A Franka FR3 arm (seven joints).
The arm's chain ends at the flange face. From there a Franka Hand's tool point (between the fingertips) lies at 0.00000 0.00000 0.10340 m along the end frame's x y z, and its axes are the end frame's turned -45 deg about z.
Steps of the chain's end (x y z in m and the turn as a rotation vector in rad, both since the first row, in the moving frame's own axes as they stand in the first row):
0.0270, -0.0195, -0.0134, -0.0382, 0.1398, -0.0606
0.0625, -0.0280, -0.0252, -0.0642, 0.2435, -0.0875
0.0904, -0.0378, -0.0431, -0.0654, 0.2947, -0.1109
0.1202, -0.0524, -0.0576, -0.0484, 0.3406, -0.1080
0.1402, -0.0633, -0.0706, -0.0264, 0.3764, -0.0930
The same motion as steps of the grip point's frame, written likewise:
0.0407, 0.0180, -0.0145, -0.1259, 0.0718, -0.0606
0.0779, 0.0461, -0.0285, -0.2176, 0.1268, -0.0875
0.1086, 0.0621, -0.0478, -0.2546, 0.1621, -0.1109
0.1445, 0.0746, -0.0637, -0.2751, 0.2066, -0.1080
0.1702, 0.0819, -0.0779, -0.2848, 0.2475, -0.0930

